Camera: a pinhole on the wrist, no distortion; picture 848 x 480 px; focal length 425.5 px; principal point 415.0 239.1 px. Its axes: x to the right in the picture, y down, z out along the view. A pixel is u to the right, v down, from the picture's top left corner.
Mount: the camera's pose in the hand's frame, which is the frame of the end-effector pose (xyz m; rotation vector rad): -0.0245 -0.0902 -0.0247 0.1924 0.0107 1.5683
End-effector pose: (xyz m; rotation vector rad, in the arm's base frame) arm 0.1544 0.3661 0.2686 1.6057 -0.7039 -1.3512
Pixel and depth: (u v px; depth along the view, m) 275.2 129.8 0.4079
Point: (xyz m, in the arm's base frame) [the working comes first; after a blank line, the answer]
In the camera's frame: -0.1340 -0.1048 0.4079

-0.1813 0.2774 -0.0320
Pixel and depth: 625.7 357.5 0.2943
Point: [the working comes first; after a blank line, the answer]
In the camera's frame: 0.1457 0.0819 0.2943

-0.1411 0.3358 0.3158
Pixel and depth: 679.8 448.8 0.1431
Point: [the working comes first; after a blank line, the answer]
In the camera's frame: 0.0891 0.0705 0.1431

0.0033 0.4025 0.2856
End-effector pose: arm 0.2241 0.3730 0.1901 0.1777 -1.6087 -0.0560
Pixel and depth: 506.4 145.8 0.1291
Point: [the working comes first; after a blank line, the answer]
In the camera's frame: 0.0277 -0.0283 0.1291

0.1279 0.2863 0.1941
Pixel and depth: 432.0 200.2 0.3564
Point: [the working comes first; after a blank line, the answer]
In the camera's frame: 0.0142 -0.0326 0.3564

-0.0911 0.2261 0.2109
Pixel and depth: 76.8 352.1 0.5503
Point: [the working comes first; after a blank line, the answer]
In the camera's frame: -0.4374 0.1461 0.5503

-0.2091 -0.2288 -0.0186
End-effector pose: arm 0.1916 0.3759 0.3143 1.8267 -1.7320 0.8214
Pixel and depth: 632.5 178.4 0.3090
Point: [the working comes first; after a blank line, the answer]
In the camera's frame: 0.1579 -0.0441 0.3090

0.1880 0.1245 0.1508
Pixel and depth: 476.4 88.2 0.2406
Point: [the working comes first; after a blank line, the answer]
In the camera's frame: 0.0347 -0.0853 0.2406

0.2941 0.1727 0.2402
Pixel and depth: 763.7 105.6 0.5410
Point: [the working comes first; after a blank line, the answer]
In the camera's frame: 0.4434 -0.1697 0.5410

-0.0439 -0.1784 0.0763
